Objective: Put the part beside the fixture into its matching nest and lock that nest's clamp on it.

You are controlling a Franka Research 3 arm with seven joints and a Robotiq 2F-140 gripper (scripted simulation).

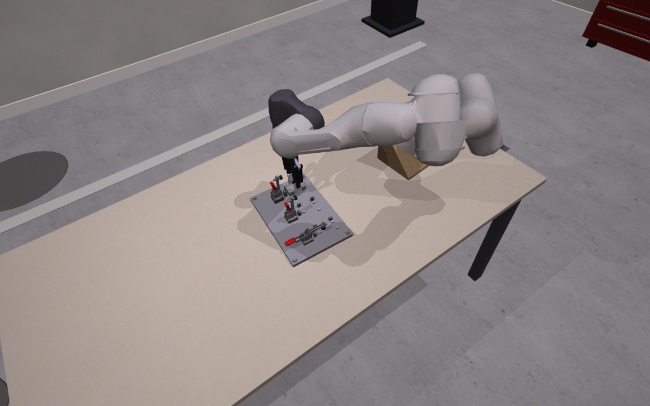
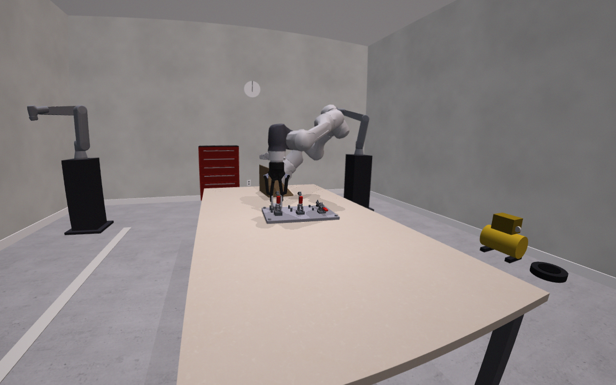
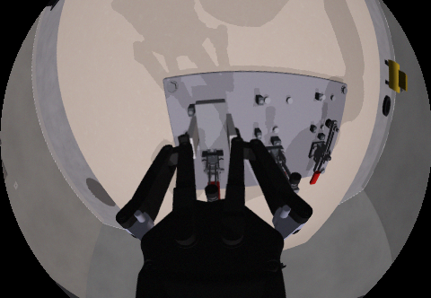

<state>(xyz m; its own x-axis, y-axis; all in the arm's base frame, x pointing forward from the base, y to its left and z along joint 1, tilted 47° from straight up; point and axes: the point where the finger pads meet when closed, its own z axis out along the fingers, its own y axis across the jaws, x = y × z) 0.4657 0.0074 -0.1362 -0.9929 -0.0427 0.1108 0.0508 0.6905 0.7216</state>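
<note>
My gripper is now 3 cm above the part. Round my hand: grey fixture plate: 10 cm to the left, 5 cm below, 5 cm ahead.
</note>
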